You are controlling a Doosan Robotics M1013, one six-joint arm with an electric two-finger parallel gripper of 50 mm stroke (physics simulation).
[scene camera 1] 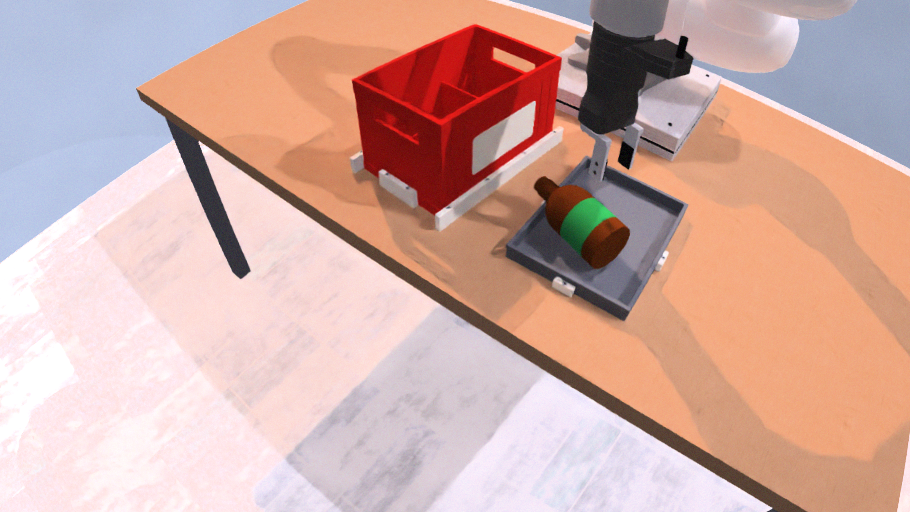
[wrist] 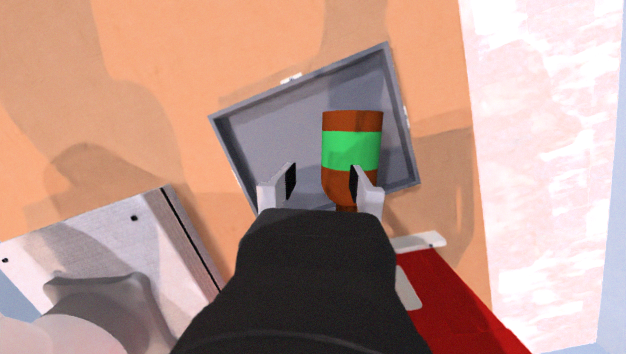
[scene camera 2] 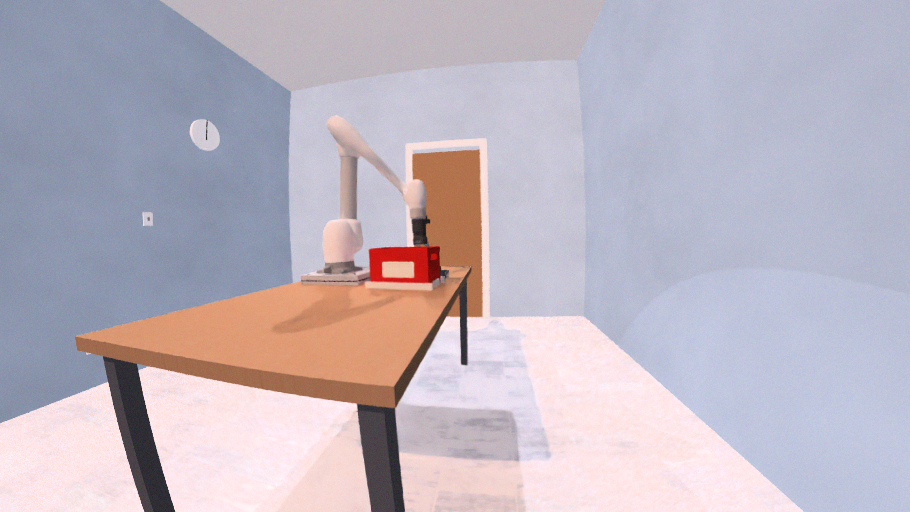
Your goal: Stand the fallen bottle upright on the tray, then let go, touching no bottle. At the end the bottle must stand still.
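Seen in the pictures: gripper, between the fingertips: (scene camera 1: 610, 170) (wrist: 322, 175); arm's base, origin of its link: (wrist: 118, 315) (scene camera 2: 340, 271).
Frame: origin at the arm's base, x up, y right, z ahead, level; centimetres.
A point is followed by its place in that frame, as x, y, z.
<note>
A brown bottle with a green label (scene camera 1: 585, 222) @[2.1, -25.2, 45.3] (wrist: 351, 150) @[2.8, -25.0, 42.6] lies on its side across the grey tray (scene camera 1: 591, 299) @[-4.3, -31.7, 49.9] (wrist: 270, 130) @[-4.5, -28.3, 32.1]. Its neck reaches over the tray's rim on the side towards the red crate. My gripper (scene camera 1: 612, 166) @[6.9, -23.6, 39.2] (wrist: 322, 175) @[6.9, -23.6, 39.2] is open and empty, with its fingers pointing down above the tray's edge, on the robot base's side. In the wrist view one finger overlaps the bottle's shoulder, and my gripper's body covers most of the neck. The bottle does not show in scene camera 2, where the crate hides the fingers.
A red crate (scene camera 1: 400, 140) @[5.8, 0.9, 56.1] (scene camera 2: 407, 261) @[6.9, 11.9, 48.3] (wrist: 450, 300) @[6.5, -7.1, 52.2] stands beside the tray, with white rails (scene camera 1: 499, 180) @[-3.4, -7.3, 43.8] along its foot. The robot's base plate (scene camera 1: 687, 108) @[0.3, -17.5, 2.5] (scene camera 2: 334, 278) @[-1.7, 12.7, 7.6] (wrist: 100, 225) @[0.3, -17.8, 5.2] lies behind the tray. Small white stops (scene camera 1: 563, 286) @[-3.7, -27.9, 51.5] touch the tray's outside. The table's long edge runs past the tray.
</note>
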